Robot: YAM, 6 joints.
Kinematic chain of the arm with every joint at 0, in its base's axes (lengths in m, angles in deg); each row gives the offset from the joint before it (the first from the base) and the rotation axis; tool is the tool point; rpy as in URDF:
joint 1: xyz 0 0 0.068 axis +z
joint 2: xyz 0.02 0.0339 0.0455 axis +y
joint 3: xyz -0.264 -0.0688 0 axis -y
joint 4: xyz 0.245 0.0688 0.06 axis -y
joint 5: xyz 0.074 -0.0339 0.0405 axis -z
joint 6: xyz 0.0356 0 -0.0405 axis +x
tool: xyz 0 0 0 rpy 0 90 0
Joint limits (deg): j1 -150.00..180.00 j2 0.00..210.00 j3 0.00..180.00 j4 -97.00..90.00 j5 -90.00..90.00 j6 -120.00..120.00
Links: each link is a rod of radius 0.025 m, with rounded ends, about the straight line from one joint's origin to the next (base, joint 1, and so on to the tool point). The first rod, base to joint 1, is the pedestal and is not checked.
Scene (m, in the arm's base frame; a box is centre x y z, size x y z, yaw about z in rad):
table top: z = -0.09
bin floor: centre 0.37 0 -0.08 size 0.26 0.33 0.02 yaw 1.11
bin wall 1: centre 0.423 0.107 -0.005 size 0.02 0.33 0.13 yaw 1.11
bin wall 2: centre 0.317 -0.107 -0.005 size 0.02 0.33 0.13 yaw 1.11
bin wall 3: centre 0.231 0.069 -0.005 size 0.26 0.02 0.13 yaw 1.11
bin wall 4: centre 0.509 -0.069 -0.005 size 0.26 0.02 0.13 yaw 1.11
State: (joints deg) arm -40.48 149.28 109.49 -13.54 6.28 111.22
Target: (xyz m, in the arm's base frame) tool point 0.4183 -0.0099 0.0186
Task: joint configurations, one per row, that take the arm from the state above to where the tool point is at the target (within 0.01 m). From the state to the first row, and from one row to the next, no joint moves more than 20 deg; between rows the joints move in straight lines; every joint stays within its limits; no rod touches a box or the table.
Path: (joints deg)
1: -36.49 130.57 101.26 -19.78 16.29 112.68
2: -32.49 111.85 93.04 -26.03 26.31 114.15
3: -28.50 93.14 84.81 -32.27 36.32 115.61
4: -24.50 74.42 76.58 -38.51 46.34 117.07
5: -20.51 55.71 68.36 -44.75 56.35 118.54
6: -16.51 37.00 60.13 -51.00 66.37 120.00
7: -13.94 53.73 63.91 -47.25 55.82 118.54
8: -11.37 70.46 67.70 -43.50 45.27 117.07
9: -8.80 87.20 71.48 -39.76 34.72 115.61
10: -6.23 103.93 75.26 -36.01 24.17 114.15
11: -3.66 120.66 79.04 -32.27 13.62 112.68
12: -1.10 137.40 82.83 -28.52 3.07 111.22

